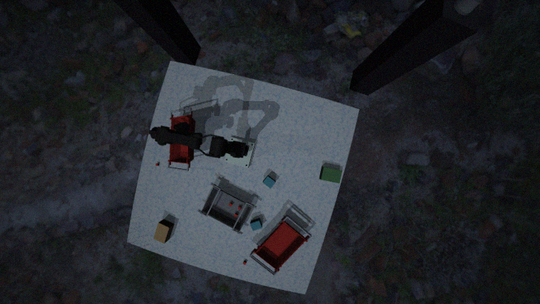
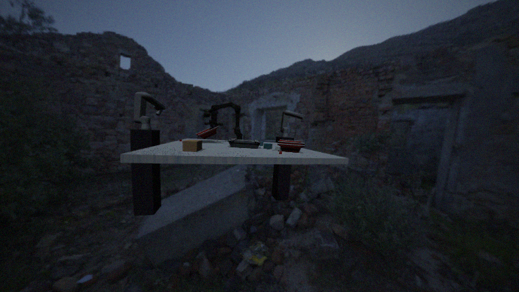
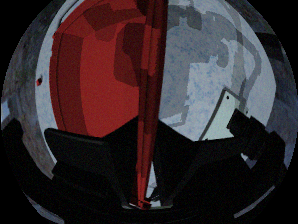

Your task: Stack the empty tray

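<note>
My gripper tip is now 2 cm short of the red plastic tray and 8 cm to the left of it. Round my gripper tip: green block (1 cm behind, 84 cm to the left, 9 cm below); tan block (63 cm ahead, 9 cm to the right, 8 cm below).
</note>
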